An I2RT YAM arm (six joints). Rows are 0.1 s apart.
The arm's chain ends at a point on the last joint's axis. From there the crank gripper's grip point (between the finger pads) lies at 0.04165 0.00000 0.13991 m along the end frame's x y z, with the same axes.
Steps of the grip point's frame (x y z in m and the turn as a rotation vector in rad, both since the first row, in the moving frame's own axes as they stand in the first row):
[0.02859 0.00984 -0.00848 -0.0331 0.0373 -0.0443]
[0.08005 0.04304 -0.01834 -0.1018 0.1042 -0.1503]
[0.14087 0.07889 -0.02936 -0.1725 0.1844 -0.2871]
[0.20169 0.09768 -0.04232 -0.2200 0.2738 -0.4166]
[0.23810 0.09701 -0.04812 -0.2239 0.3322 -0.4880]
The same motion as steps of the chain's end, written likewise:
[0.02334 0.00720 -0.00678 -0.0331 0.0373 -0.0443]
[0.06521 0.03643 -0.01287 -0.1018 0.1042 -0.1503]
[0.11467 0.07132 -0.01848 -0.1725 0.1844 -0.2871]
[0.16404 0.09391 -0.02492 -0.2200 0.2738 -0.4166]
[0.19428 0.09919 -0.02653 -0.2239 0.3322 -0.4880]

